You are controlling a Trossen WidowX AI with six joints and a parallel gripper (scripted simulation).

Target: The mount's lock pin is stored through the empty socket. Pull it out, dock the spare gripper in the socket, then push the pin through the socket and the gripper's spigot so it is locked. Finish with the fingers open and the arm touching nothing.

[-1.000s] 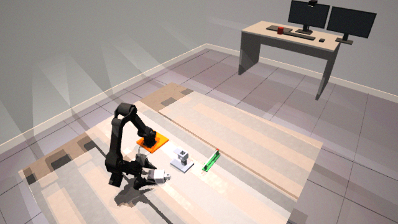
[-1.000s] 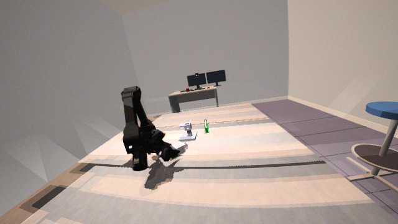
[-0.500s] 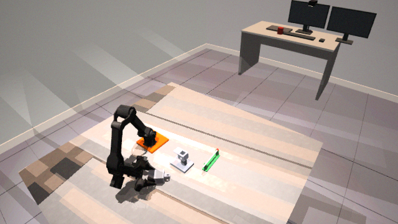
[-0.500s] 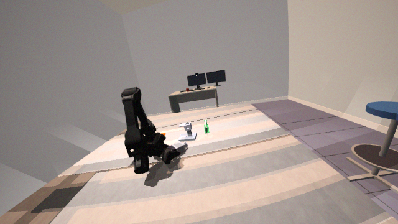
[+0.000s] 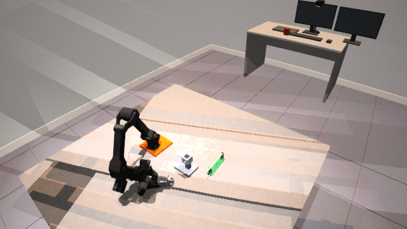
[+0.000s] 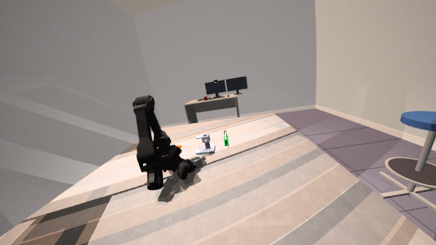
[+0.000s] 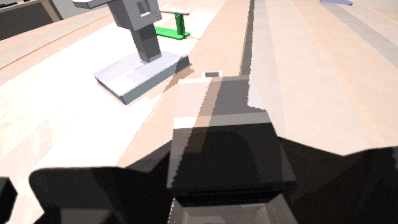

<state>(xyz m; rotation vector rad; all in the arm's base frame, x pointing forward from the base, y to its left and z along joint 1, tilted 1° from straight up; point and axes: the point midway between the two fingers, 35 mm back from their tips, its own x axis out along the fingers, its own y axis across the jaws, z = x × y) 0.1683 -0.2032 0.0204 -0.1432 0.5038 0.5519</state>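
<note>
My gripper tip is now 7 cm short of the grey mount, 15 cm to the right of it and 4 cm below it. From my gripper tip the other things lie so: spare gripper 1 cm ahead, 1 cm to the left, 1 cm above; then green rack 20 cm ahead, 23 cm to the left, 1 cm above.
</note>
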